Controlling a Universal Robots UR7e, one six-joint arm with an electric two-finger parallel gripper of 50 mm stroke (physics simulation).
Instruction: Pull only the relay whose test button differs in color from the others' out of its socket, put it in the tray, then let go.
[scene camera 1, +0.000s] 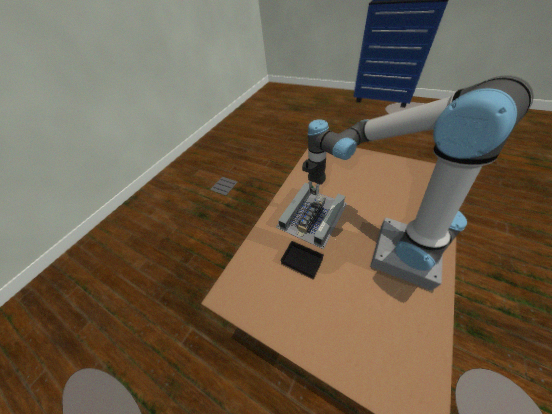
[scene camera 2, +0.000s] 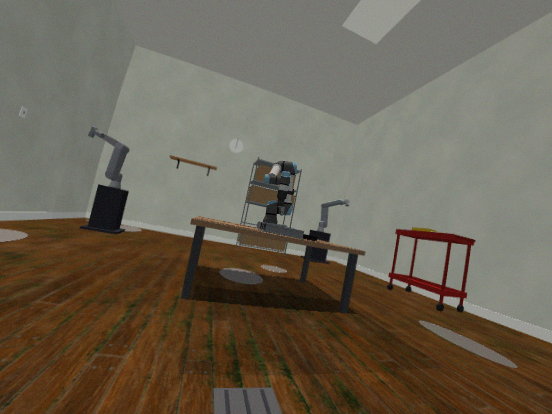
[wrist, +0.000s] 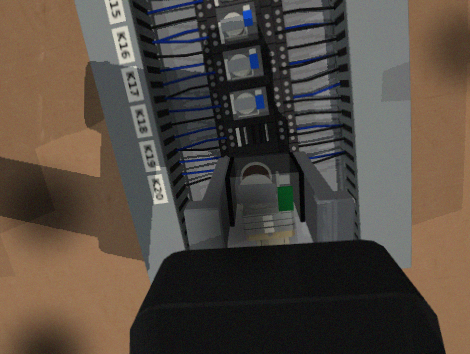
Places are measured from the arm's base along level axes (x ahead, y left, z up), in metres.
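Pixels of known places: gripper, fingertip midpoint: (scene camera 1: 314, 192) (scene camera 2: 281, 214) (wrist: 262, 175); arm's base at its link origin: (scene camera 2: 269, 223).
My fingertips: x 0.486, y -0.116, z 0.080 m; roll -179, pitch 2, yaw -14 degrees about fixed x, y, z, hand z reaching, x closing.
Observation:
Ahead of a thing's pixels: the offset from my fingertips to its middle. "spot": to the spot under its first point. Level surfaces: height alone.
My gripper (scene camera 1: 314, 189) (wrist: 262, 175) is shut on a clear relay @(0.000 m ahead, 0.000 m left, 0.014 m up) (wrist: 257, 192) with a green test button. It holds the relay upright above the far end of the relay row, clear of the sockets. An open socket @(spot: 0.006 m back, 0.002 m left, 0.121 m down) (wrist: 256, 136) with bare contact slots shows just beyond the fingers in the wrist view. Several relays with blue buttons, such as the nearest one @(0.000 m ahead, 0.033 m left, 0.106 m down) (wrist: 246, 103), sit in the row beyond it. The black tray @(spot: 0.028 m back, 0.291 m left, 0.150 m down) (scene camera 1: 302, 260) lies on the table in front of the relay panel, with no relay visible in it. The gripper body hides the near end of the row.
Grey wire ducts @(0.095 m ahead, 0.005 m left, 0.120 m down) (scene camera 1: 295, 206) @(0.099 m back, 0.040 m left, 0.120 m down) (scene camera 1: 330, 220) (wrist: 382, 175) stand along both sides of the row, with labels K15 to K20 on the left one in the wrist view. The robot base (scene camera 1: 407, 275) stands right of the panel on the table @(0.154 m down) (scene camera 1: 360, 320). A blue cabinet (scene camera 1: 395, 55) stands behind.

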